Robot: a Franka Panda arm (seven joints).
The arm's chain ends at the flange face. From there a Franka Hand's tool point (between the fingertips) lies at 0.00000 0.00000 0.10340 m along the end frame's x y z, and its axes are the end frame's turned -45 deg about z.
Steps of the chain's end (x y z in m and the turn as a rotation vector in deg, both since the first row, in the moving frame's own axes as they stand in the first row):
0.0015, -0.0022, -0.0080, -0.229, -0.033, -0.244
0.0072, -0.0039, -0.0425, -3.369, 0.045, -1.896
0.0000, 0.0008, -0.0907, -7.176, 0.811, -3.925
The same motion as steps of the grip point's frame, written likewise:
0.0023, -0.0002, -0.0080, -0.139, -0.185, -0.244
0.0037, 0.0068, -0.0427, -2.414, -2.350, -1.896
-0.0083, 0.0110, -0.0915, -5.648, -4.501, -3.925

